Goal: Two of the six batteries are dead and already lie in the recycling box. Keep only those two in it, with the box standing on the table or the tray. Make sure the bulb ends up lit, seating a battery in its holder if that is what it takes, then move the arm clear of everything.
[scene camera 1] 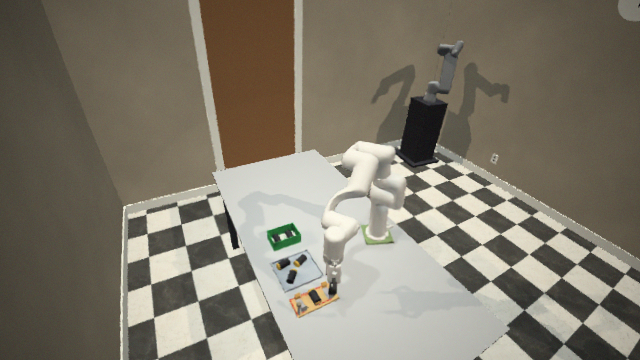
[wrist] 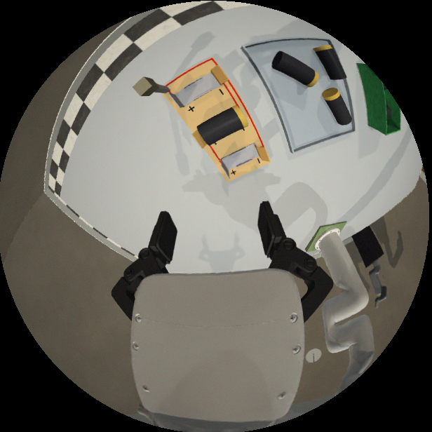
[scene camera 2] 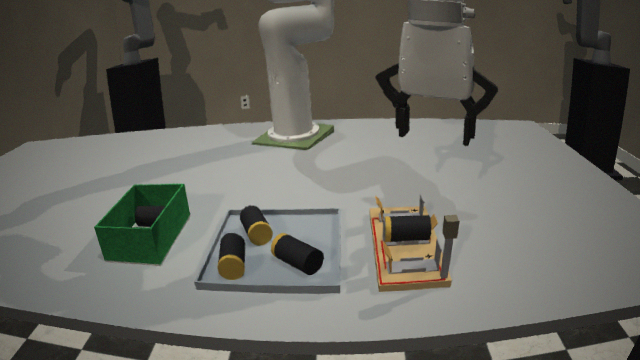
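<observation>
My gripper is open and empty, high above the table on the robot's side of the holder board. A battery lies in the board's middle bay, gold end toward the tray; the two outer bays are empty. The bulb on its post looks dark. Three batteries lie apart on the tray. The green box stands upright with two batteries inside.
The box, tray and holder board stand in a row along one long side of the table. The arm's base stands on a green plate behind them. A grey arm on a black pedestal stands off the table.
</observation>
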